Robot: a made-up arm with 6 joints.
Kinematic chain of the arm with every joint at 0, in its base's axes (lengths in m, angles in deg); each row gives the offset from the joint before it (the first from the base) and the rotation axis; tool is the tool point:
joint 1: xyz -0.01 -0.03 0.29 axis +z
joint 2: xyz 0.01 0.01 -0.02 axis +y
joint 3: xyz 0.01 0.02 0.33 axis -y
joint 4: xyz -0.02 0 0 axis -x
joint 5: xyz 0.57 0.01 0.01 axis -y
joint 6: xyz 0 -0.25 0 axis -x
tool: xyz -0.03 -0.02 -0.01
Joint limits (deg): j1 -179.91..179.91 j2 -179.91..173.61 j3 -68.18..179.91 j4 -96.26..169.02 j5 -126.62..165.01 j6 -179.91..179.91
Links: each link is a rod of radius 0.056 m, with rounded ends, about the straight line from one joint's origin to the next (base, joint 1, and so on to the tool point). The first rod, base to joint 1, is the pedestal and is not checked.
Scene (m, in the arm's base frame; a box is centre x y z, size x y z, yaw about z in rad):
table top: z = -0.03
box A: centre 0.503 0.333 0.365 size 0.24 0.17 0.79 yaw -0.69
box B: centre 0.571 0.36 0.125 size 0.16 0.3 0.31 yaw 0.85
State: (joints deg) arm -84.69 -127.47 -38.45 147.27 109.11 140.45
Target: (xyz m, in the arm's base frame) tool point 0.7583 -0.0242 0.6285
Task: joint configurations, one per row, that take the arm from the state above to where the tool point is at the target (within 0.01 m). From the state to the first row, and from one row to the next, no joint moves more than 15 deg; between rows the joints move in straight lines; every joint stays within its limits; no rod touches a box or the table.
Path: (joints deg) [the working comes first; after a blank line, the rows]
Joints at the target: -164.59 -96.67 24.45 142.61 125.09 136.00
Straight joint move there: touches box A.

1: -96.08 -123.29 -36.88 144.85 107.57 145.49
2: -107.48 -119.11 -35.31 142.43 106.03 150.52
3: -118.87 -114.92 -33.75 140.01 104.49 155.56
4: -130.59 -114.01 -30.30 147.26 106.80 156.45
5: -142.31 -113.10 -26.86 154.52 109.10 157.34
6: -154.03 -112.19 -23.41 161.77 111.41 158.24
7: -165.75 -111.28 -19.96 169.02 113.72 159.13
8: -165.37 -106.41 -5.16 160.22 117.51 151.42
9: -164.98 -101.54 9.64 151.41 121.30 143.71
10: -164.59 -96.67 24.45 142.61 125.09 136.00

